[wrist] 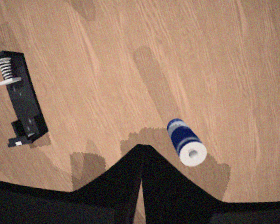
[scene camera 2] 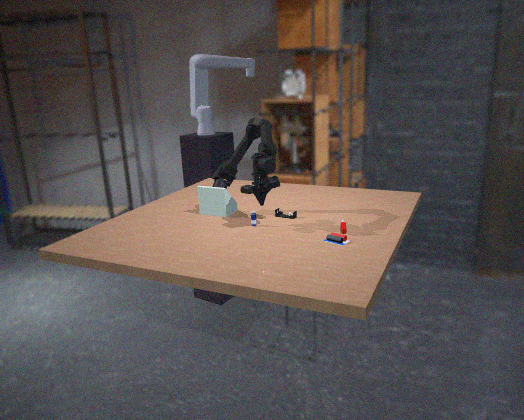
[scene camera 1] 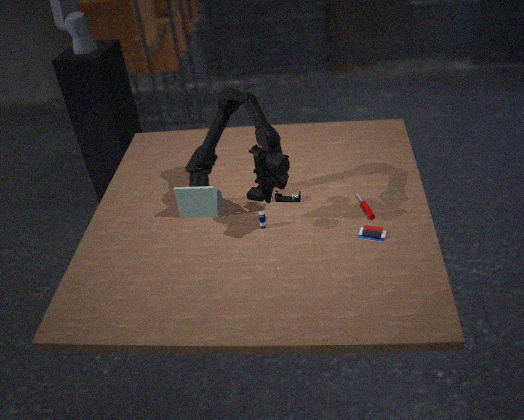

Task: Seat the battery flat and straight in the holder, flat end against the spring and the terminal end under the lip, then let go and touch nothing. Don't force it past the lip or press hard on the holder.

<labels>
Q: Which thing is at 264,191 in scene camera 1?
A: My gripper.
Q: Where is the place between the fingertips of my gripper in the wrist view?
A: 143,151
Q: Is my gripper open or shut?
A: Shut.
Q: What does my gripper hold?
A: Nothing.
</labels>
